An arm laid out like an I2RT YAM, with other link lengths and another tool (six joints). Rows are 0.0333 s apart.
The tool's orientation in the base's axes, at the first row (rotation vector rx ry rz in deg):
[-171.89 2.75 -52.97]
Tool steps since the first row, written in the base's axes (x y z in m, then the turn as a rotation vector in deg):
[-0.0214 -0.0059 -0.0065 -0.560 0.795 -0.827]
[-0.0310 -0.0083 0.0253 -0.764 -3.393 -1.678]
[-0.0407 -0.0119 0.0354 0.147 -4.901 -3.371]
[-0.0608 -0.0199 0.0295 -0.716 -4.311 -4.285]
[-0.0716 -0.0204 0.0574 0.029 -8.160 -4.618]
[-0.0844 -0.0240 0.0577 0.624 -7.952 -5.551]
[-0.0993 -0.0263 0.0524 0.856 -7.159 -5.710]
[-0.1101 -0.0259 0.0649 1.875 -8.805 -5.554]
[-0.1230 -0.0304 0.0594 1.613 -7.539 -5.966]
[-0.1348 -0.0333 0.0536 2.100 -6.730 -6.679]
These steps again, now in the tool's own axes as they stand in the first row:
[-0.0212 0.0066 -0.0066 -0.952 -0.770 0.363]
[-0.0111 0.0089 -0.0383 -1.474 3.432 0.981]
[-0.0133 0.0127 -0.0521 -1.629 4.931 2.904]
[-0.0330 0.0213 -0.0585 -2.874 4.376 3.170]
[-0.0262 0.0218 -0.0876 -2.332 8.206 3.892]
[-0.0365 0.0258 -0.0950 -2.371 7.991 4.996]
[-0.0518 0.0286 -0.0990 -2.293 7.193 5.253]
[-0.0537 0.0283 -0.1154 -1.314 8.808 5.709]
[-0.0673 0.0333 -0.1181 -1.800 7.554 5.893]
[-0.0802 0.0366 -0.1199 -1.823 6.739 6.751]

